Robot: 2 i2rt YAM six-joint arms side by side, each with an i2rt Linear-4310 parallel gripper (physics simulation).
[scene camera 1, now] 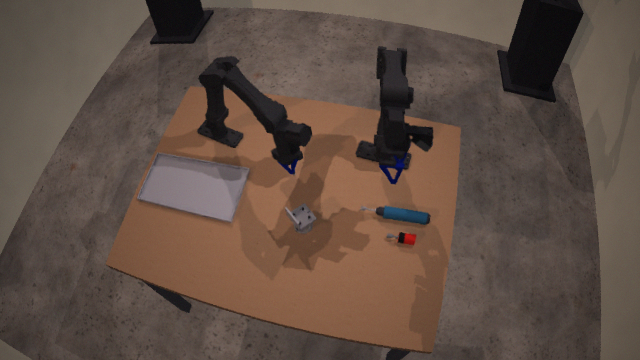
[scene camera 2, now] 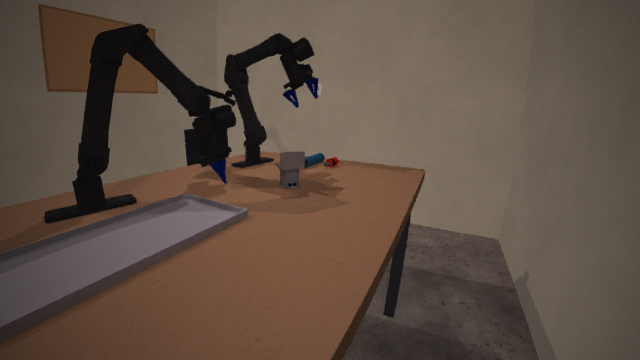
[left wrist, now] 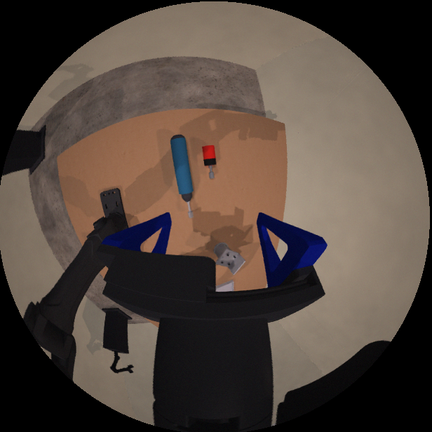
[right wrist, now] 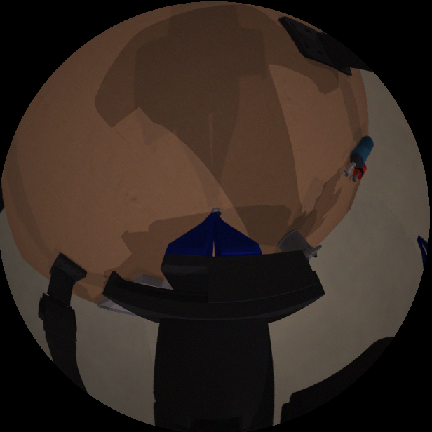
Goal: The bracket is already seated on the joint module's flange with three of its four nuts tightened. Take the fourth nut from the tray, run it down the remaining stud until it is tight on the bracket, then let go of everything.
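Places are measured from the left arm's base along level axes (x ahead, y right, z down), in centimetres.
Pixels of known places: left gripper, fingertip midpoint: [scene camera 1: 396,173] [scene camera 2: 307,103]; right gripper, fingertip midpoint: [scene camera 1: 292,173] [scene camera 2: 225,182]; left arm's base, link origin: [scene camera 2: 253,163]; right arm's base, link origin: [scene camera 1: 219,133] [scene camera 2: 93,208].
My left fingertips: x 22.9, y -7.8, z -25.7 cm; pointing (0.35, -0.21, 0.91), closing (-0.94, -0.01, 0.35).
Ahead of a thing's pixels: the offset from my left fingertips to its middle.
The loose nut [right wrist: 217,211] lies on the table right at the tips of my right gripper [scene camera 1: 292,171] [scene camera 2: 225,181] [right wrist: 213,217], which is shut with its fingertips together and nothing between them. The nut cannot be made out in the scene views. The grey bracket @(dz +17.5, dx +12.1, dy +26.1 cm) [scene camera 1: 304,217] [scene camera 2: 292,160] [left wrist: 231,260] sits on the joint module @(dz +22.0, dx +12.1, dy +26.1 cm) [scene camera 1: 303,229] [scene camera 2: 289,179] [right wrist: 294,241], upright near mid-table. Dark spots show on the bracket's plate; which stud is bare cannot be told. My left gripper [scene camera 2: 307,102] [left wrist: 213,216] is open and empty, high above the table.
The grey tray @(dz +24.9, dx +10.7, dy +71.9 cm) [scene camera 1: 192,189] [scene camera 2: 110,255] lies at the left in scene camera 1; no nut shows in it. A blue-handled tool @(dz +23.7, dx +0.0, dy -2.3 cm) [scene camera 1: 406,215] [left wrist: 181,165] and a short red-handled tool @(dz +24.0, dx +7.8, dy -6.3 cm) [scene camera 1: 408,238] [left wrist: 209,153] lie right of the bracket in scene camera 1.
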